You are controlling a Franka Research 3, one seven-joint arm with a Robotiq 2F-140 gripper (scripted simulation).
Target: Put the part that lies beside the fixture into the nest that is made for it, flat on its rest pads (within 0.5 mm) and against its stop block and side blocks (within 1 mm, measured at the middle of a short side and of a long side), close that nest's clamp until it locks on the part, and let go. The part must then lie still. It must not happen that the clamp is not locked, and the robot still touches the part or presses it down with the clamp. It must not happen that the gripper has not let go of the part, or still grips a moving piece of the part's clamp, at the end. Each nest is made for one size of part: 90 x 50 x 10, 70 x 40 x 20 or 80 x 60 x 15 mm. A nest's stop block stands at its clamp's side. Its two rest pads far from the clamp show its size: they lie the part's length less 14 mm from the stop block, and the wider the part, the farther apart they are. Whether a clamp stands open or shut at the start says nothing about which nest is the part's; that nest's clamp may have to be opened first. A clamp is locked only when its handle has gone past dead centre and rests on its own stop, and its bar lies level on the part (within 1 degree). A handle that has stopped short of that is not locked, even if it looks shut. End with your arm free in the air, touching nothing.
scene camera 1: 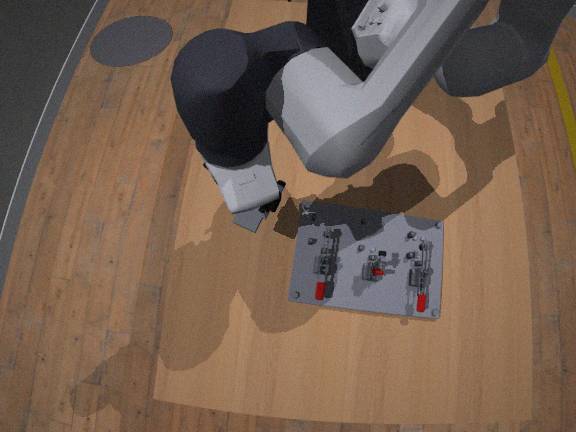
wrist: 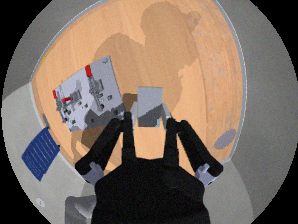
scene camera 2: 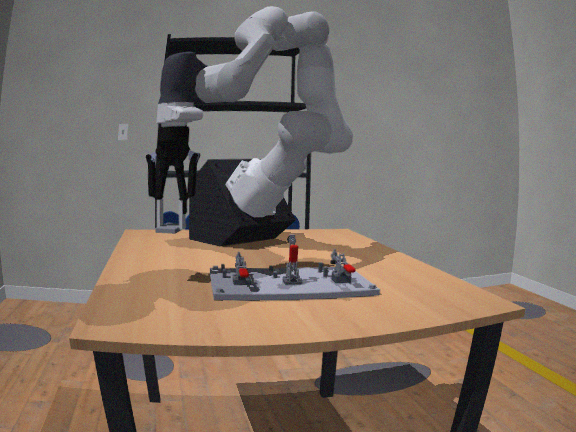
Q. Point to a grey flat part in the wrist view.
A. At 149, 99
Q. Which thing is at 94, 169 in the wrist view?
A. My gripper.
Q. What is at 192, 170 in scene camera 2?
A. My gripper.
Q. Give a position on a grey fixture plate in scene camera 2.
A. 264, 286
